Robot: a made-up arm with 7 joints.
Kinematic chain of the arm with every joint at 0, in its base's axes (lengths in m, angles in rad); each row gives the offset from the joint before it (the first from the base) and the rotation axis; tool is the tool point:
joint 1: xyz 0 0 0.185 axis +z
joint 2: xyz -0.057 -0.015 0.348 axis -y
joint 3: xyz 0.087 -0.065 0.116 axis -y
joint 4: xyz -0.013 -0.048 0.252 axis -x
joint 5: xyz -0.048 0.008 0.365 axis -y
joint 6: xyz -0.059 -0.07 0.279 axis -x
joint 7: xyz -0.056 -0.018 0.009 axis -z
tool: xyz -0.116 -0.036 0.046
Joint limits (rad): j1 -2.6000..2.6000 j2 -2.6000..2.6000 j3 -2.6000..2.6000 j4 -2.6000..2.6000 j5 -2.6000..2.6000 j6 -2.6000..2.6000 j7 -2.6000..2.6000
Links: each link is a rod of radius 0.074 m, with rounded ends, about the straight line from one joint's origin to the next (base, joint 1, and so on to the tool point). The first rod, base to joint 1, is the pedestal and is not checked.
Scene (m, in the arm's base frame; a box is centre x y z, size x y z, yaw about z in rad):
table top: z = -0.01
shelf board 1: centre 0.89 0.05 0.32 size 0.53 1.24 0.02 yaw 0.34
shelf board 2: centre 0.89 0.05 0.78 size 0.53 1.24 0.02 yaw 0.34
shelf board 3: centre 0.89 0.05 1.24 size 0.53 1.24 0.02 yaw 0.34
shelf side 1: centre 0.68 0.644 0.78 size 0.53 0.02 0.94 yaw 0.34
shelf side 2: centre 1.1 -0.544 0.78 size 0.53 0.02 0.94 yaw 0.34
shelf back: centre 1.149 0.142 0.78 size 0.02 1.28 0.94 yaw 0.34
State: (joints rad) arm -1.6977 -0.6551 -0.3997 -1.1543 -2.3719 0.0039 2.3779
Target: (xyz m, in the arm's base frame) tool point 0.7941 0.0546 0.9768
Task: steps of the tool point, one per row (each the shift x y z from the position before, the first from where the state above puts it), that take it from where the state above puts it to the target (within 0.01 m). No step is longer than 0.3 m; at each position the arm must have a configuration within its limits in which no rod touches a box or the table.
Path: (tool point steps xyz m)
1: 0.1785 -0.0508 0.1819
2: 0.1349 0.0755 0.1528
3: 0.0343 0.1286 0.1019
4: -0.0651 0.1038 0.0441
5: 0.2061 -0.0489 0.0806
6: 0.2367 0.0202 0.0187
7: 0.2255 0.1014 -0.0482
8: 0.1701 0.1721 -0.1122

